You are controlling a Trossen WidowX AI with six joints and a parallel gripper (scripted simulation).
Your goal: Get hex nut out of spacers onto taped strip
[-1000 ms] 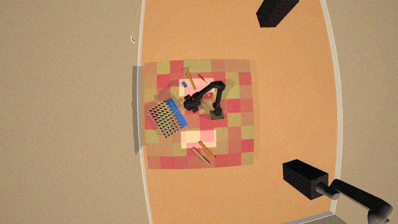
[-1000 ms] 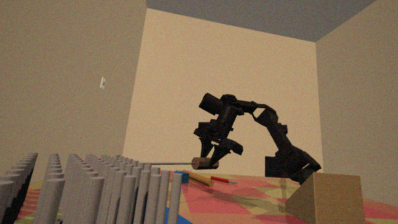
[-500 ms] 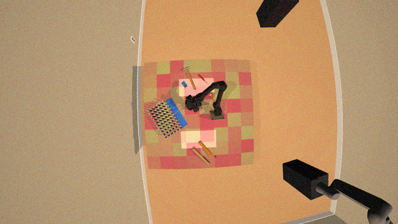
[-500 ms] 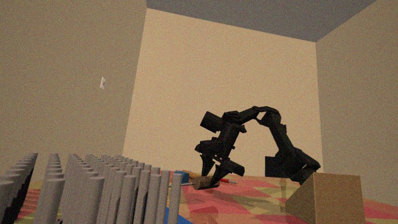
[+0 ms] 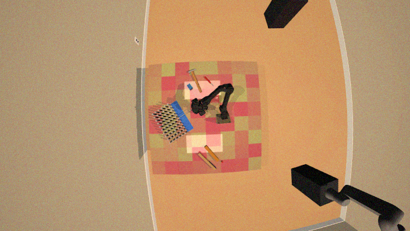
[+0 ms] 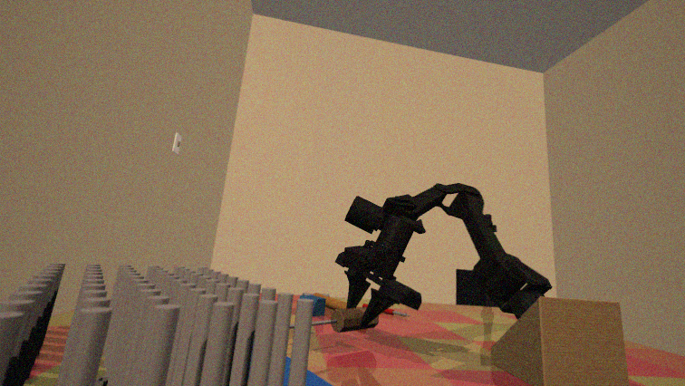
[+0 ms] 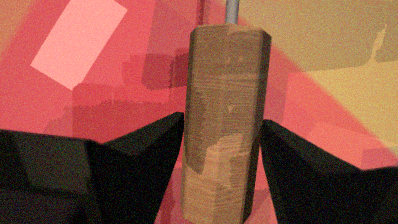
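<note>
My gripper tip is now 170 mm short of the blue taped strip, 70 mm to the right of it and 40 mm above it. From my gripper tip the other things lie so: red screwdriver (240 mm to the right, 210 mm behind, 30 mm below); then blue block (230 mm to the right, 30 mm ahead, 20 mm below); then hook tool (100 mm ahead, 40 mm to the left).
</note>
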